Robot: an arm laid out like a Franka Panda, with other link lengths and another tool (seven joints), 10 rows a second.
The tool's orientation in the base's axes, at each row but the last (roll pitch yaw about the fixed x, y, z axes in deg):
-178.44 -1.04 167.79
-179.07 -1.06 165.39
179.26 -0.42 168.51
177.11 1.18 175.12
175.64 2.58 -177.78
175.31 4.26 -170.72
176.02 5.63 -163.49
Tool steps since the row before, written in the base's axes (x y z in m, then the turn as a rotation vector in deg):
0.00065 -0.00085 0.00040 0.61 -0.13 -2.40
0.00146 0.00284 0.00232 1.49 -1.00 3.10
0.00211 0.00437 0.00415 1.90 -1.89 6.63
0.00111 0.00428 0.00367 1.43 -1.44 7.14
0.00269 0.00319 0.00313 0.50 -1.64 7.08
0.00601 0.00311 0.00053 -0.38 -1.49 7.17
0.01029 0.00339 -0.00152 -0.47 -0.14 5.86
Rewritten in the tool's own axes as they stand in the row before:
-0.00081 -0.00070 -0.00040 -0.67 0.07 2.39
-0.00065 0.00308 -0.00238 -1.64 -0.64 -3.12
-0.00117 0.00476 -0.00410 -2.19 -1.39 -6.66
-0.00082 0.00454 -0.00343 -1.69 -0.95 -7.16
-0.00295 0.00330 -0.00276 -0.75 -1.12 -7.16
-0.00645 0.00210 0.00012 0.08 -0.82 -7.29
-0.01063 0.00015 0.00259 -0.09 0.41 -5.87

